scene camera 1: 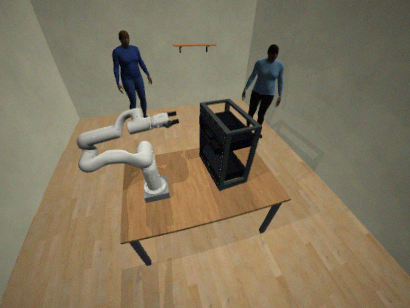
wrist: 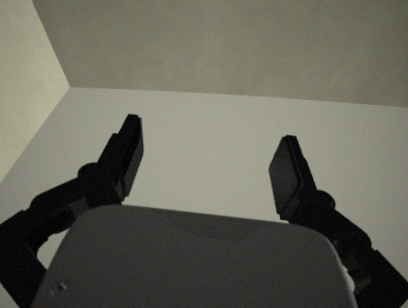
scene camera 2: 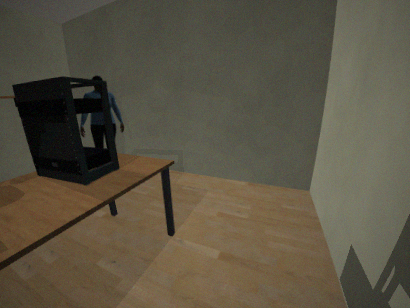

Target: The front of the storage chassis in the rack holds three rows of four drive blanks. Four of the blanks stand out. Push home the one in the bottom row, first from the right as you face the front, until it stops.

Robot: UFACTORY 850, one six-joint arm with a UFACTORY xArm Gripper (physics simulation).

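The dark rack (scene camera 1: 224,160) (scene camera 2: 76,140) stands upright on the table, with its front turned to the arm's side. Dark units sit inside it. The front is seen steeply from the side and is very dark, so the storage chassis, its rows and the drive blanks cannot be told apart, nor which stand out. My gripper (scene camera 1: 175,118) (wrist: 210,142) is open and empty. It is held in the air to the left of the rack's upper part in the first scene view, apart from it. In the wrist view the fingers stand wide, with pale room surfaces behind them. The rack does not show there.
The arm's base (scene camera 1: 156,194) stands on the wooden table (scene camera 1: 200,207) (scene camera 2: 135,172), left of the rack. A person in dark blue (scene camera 1: 129,62) stands behind the table. A person in light blue (scene camera 1: 267,76) (scene camera 2: 114,107) stands behind the rack. A shelf (scene camera 1: 194,45) hangs on the back wall.
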